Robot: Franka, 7 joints.
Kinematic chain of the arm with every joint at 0, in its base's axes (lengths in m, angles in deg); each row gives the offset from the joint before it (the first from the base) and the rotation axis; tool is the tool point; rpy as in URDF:
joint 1: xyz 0 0 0.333 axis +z
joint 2: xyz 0 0 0 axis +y
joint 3: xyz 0 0 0.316 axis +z
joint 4: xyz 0.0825 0 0 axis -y
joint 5: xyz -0.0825 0 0.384 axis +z
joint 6: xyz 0 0 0 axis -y
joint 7: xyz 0.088 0 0 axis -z
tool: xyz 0 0 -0.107 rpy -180 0 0
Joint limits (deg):
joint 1: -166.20..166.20
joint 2: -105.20..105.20
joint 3: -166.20..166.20
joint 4: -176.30..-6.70
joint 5: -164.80..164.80
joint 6: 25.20..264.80
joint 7: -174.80..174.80
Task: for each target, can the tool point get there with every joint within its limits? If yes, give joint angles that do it. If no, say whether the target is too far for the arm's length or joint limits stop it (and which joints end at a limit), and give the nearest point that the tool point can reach.
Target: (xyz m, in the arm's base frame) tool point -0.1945 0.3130 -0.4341
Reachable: no: joint limits stop it (at a limit: joint 2) | nearest point -0.1887 0.3036 -0.3556 | short by 0.079 m
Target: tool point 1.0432 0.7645 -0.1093
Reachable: no: too far | nearest point 0.6547 0.4798 0.0554 | short by 0.509 m
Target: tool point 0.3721 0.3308 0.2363
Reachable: yes | joints 86.64 22.97 -47.65 -123.75 23.12 106.75 -24.94
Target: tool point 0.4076 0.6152 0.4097
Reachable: yes | joints 14.72 50.76 66.74 -80.48 -85.48 109.48 23.05
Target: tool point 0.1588 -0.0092 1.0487
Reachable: yes | joints -84.87 20.42 123.56 -51.14 -48.65 239.04 142.26
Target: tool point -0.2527 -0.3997 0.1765
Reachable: yes | joints -130.90 42.63 15.25 -100.27 -21.22 50.87 33.34
